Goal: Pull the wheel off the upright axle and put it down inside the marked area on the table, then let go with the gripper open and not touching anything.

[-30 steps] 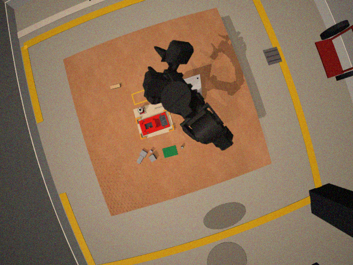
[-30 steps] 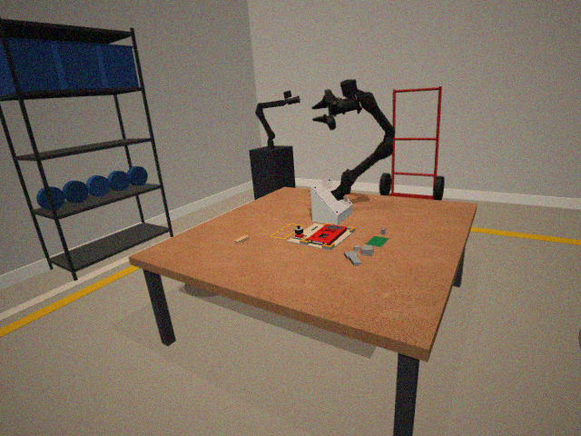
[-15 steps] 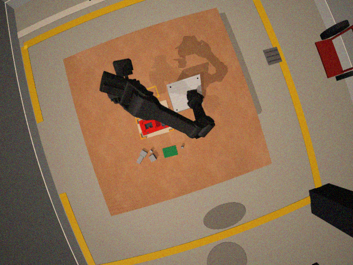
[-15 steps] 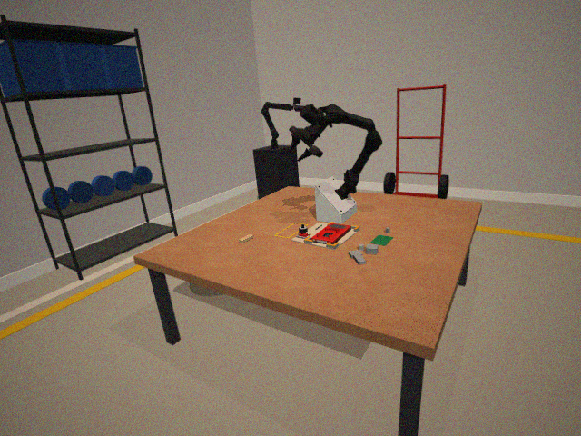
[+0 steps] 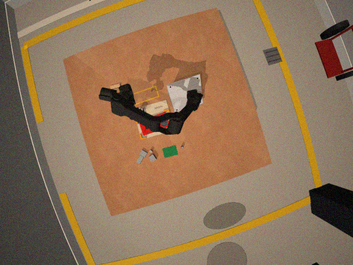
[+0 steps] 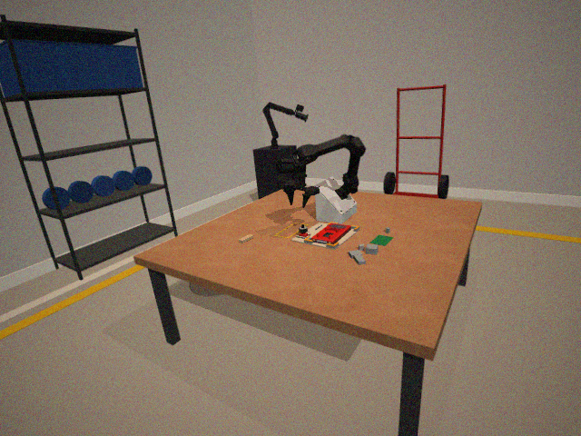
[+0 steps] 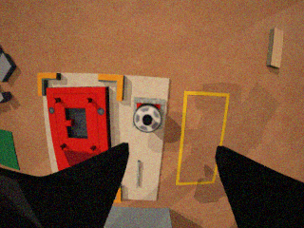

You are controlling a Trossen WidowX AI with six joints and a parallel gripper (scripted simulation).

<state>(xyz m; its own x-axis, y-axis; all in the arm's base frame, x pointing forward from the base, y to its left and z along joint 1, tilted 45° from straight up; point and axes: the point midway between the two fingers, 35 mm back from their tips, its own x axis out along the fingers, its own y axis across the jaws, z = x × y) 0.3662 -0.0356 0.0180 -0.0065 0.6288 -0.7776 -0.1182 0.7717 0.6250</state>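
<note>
My gripper tip is now 110 mm above the wheel, 20 mm to the right of it and 10 mm past it. Round my gripper tip: dark upright axle: 120 mm below, 20 mm to the left, 10 mm behind; wooden block: 210 mm to the right, 150 mm ahead, 140 mm below; green tile: 350 mm to the left, 150 mm below, 140 mm behind.
</note>
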